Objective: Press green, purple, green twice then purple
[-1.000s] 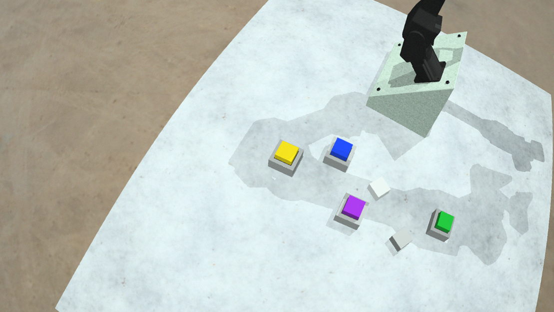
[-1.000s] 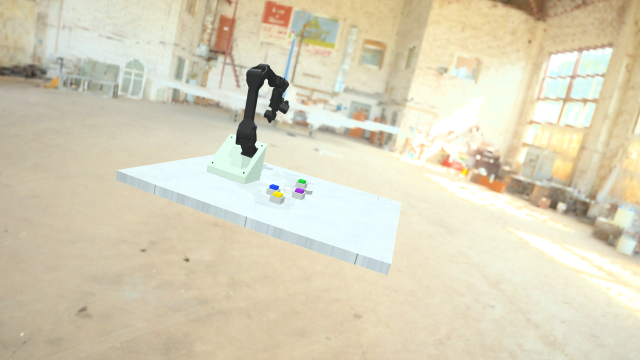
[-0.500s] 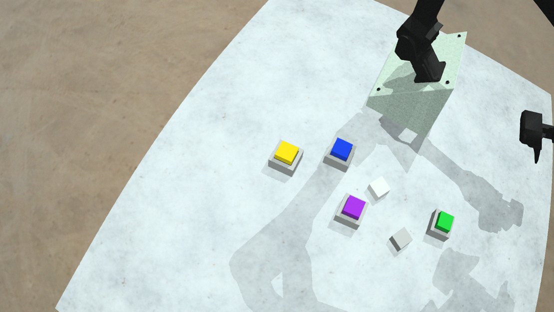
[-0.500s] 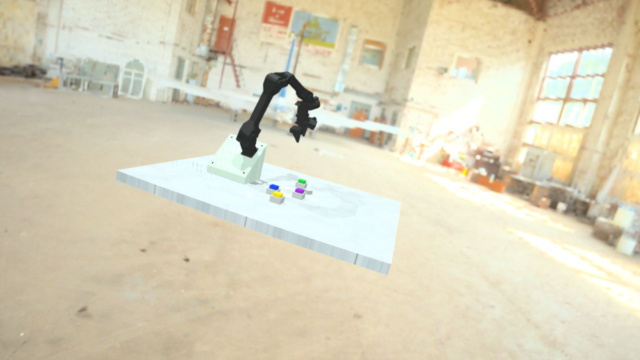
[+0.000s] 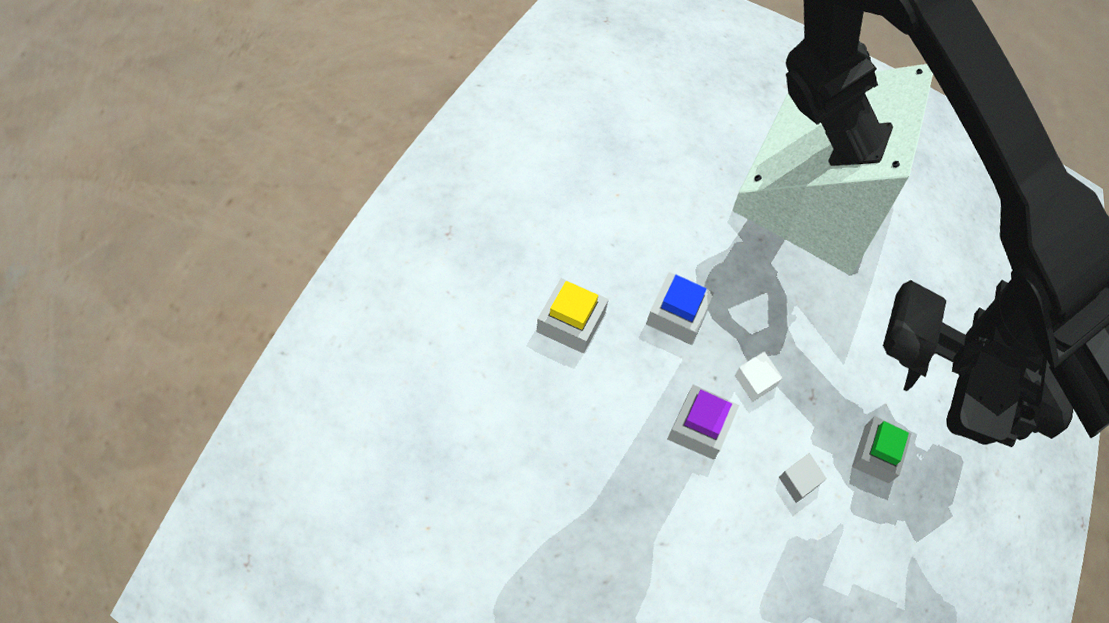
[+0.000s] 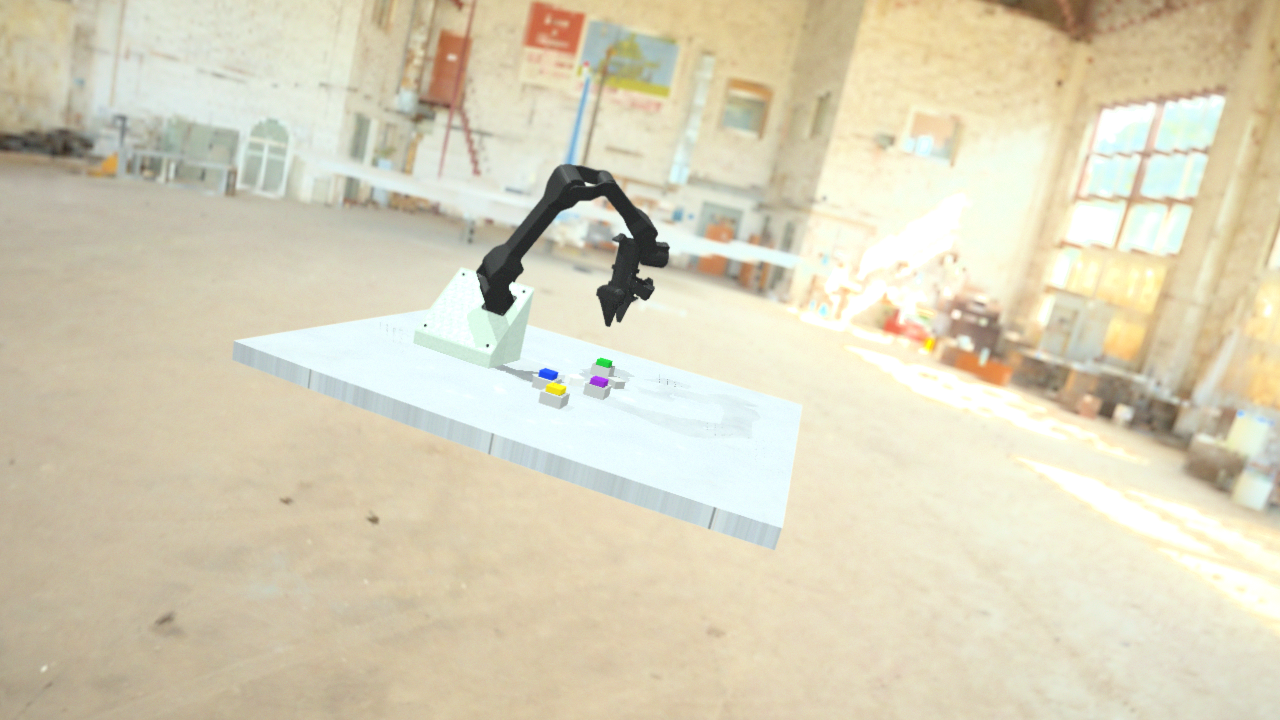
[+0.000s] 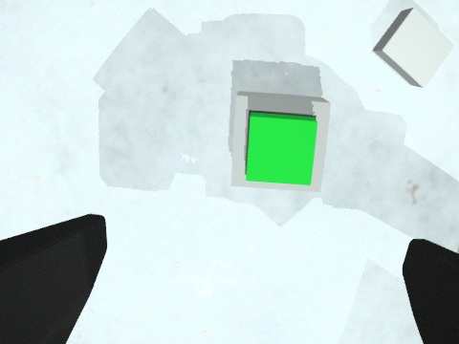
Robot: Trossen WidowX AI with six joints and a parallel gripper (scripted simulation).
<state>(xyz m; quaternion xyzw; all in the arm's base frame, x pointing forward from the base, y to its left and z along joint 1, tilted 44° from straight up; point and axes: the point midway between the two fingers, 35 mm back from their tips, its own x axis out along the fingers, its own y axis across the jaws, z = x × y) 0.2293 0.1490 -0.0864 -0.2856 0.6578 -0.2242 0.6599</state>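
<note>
My gripper tip is now 100 mm above the green button and 10 mm to the left of it. Round my gripper tip: white block 160 mm to the right, 120 mm below; grey block 120 mm below, 80 mm to the right, 70 mm ahead; purple button 190 mm to the right, 100 mm below, 70 mm ahead.
</note>
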